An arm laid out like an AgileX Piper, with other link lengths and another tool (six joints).
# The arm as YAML. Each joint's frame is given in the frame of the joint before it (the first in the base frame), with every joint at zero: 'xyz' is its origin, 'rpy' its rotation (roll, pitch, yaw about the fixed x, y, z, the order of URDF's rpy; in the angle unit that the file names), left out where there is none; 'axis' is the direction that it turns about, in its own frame. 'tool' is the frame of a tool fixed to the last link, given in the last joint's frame.
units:
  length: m
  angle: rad
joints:
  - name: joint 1
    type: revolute
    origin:
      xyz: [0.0, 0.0, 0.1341]
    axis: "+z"
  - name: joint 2
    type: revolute
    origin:
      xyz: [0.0, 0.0, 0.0]
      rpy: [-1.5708, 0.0, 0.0]
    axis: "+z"
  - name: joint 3
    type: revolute
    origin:
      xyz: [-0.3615, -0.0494, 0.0]
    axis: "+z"
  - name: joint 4
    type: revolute
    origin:
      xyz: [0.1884, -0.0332, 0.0]
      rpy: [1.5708, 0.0, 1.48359]
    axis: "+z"
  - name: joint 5
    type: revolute
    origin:
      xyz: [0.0, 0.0, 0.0]
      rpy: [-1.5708, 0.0, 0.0]
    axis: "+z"
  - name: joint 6
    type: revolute
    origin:
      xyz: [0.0, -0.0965, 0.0]
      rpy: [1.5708, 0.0, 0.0]
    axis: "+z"
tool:
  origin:
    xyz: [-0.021, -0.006, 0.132]
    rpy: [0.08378, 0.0, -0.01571]
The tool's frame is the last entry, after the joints.
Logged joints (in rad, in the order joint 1, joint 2, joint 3, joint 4, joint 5, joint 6), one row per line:
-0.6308, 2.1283, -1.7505, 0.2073, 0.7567, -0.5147
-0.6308, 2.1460, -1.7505, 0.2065, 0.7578, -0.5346
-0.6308, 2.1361, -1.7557, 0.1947, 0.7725, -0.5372
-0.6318, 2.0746, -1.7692, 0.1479, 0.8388, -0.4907
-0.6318, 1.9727, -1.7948, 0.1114, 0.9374, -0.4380
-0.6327, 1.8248, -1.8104, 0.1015, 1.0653, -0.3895
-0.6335, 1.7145, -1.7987, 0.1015, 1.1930, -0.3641
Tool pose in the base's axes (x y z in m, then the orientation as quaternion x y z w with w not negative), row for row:
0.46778, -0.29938, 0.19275, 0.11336, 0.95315, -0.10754, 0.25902
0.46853, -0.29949, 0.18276, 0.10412, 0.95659, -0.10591, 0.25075
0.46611, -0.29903, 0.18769, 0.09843, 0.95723, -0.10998, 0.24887
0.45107, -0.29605, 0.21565, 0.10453, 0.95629, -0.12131, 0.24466
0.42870, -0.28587, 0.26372, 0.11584, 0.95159, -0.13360, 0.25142
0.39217, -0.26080, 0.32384, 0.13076, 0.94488, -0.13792, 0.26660
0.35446, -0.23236, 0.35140, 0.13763, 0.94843, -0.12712, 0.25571
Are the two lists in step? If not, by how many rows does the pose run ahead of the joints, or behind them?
They are in step.
